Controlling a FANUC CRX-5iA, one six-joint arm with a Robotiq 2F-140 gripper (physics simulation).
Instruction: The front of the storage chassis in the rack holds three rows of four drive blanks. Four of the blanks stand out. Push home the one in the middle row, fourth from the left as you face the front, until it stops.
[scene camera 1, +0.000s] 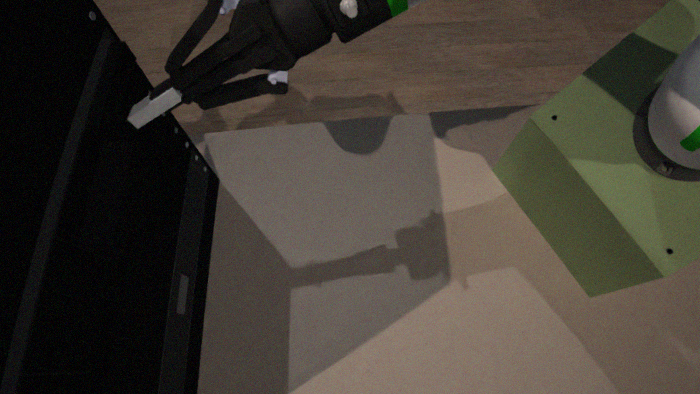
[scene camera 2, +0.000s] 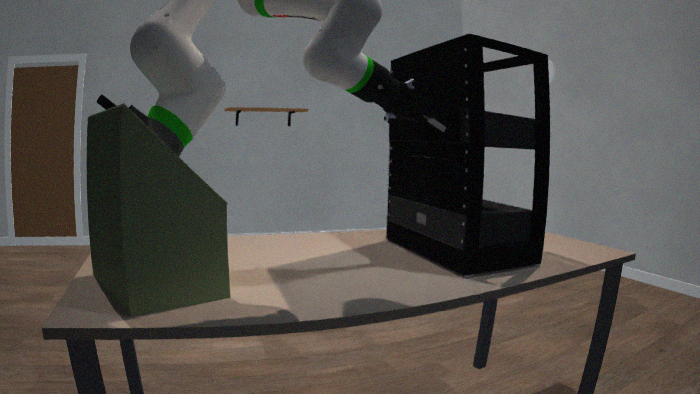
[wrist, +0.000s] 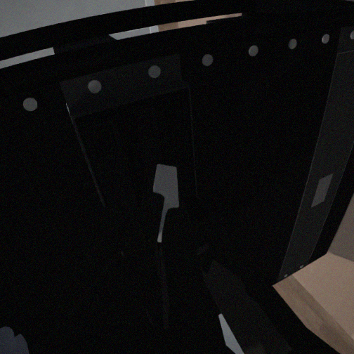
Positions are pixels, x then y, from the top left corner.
Scene:
black rack: scene camera 1; scene camera 2; wrist 247, 108
same spot on black rack: (scene camera 2: 436, 209) = (scene camera 1: 180, 234)

